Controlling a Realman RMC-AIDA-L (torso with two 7-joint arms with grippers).
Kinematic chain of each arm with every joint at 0, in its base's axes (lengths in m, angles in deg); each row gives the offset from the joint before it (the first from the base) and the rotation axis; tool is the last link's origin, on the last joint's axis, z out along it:
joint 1: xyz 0 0 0.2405 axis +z
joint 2: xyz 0 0 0 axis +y
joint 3: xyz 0 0 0.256 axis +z
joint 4: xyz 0 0 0 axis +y
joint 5: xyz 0 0 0.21 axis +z
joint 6: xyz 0 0 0 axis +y
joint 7: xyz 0 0 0.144 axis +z
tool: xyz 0 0 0
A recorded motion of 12 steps. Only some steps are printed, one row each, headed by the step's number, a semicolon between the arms.
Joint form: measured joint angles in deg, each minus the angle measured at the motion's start. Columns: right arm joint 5, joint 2, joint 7, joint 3, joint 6, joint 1, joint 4; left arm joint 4, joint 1, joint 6, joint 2, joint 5, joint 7, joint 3.
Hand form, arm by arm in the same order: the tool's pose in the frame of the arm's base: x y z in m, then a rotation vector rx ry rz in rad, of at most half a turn. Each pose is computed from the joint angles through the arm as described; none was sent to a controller.
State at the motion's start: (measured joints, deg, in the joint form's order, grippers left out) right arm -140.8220 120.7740 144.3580 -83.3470 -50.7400 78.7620 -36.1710; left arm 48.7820 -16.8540 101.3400 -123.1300 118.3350 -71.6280 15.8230
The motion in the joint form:
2: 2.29 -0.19 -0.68 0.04 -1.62 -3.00 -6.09; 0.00 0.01 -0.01 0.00 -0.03 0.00 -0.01
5: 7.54 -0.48 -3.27 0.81 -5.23 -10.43 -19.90; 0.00 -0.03 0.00 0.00 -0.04 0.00 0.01
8: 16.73 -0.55 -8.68 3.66 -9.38 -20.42 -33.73; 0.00 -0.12 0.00 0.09 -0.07 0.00 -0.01
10: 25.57 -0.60 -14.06 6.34 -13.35 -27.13 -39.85; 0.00 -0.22 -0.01 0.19 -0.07 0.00 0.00
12: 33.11 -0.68 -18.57 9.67 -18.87 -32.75 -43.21; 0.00 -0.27 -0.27 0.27 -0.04 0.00 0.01
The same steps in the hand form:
2: -0.0349 0.4521 -0.0820 -2.6406 0.2894 -0.0454; -0.3284 0.2508 0.0538 -2.3790 -0.6664 -0.7838
5: -0.0469 0.4373 -0.0572 -2.6783 0.2437 0.1505; -0.3282 0.2510 0.0538 -2.3797 -0.6654 -0.7843
8: -0.0429 0.4166 -0.0209 -2.7046 0.2157 0.4049; -0.3281 0.2516 0.0545 -2.3797 -0.6625 -0.7837
10: -0.0292 0.4003 0.0019 -2.7344 0.2080 0.5747; -0.3279 0.2523 0.0552 -2.3806 -0.6596 -0.7822
12: -0.0091 0.3855 0.0214 -2.7672 0.2166 0.7016; -0.3285 0.2530 0.0557 -2.3785 -0.6597 -0.7767

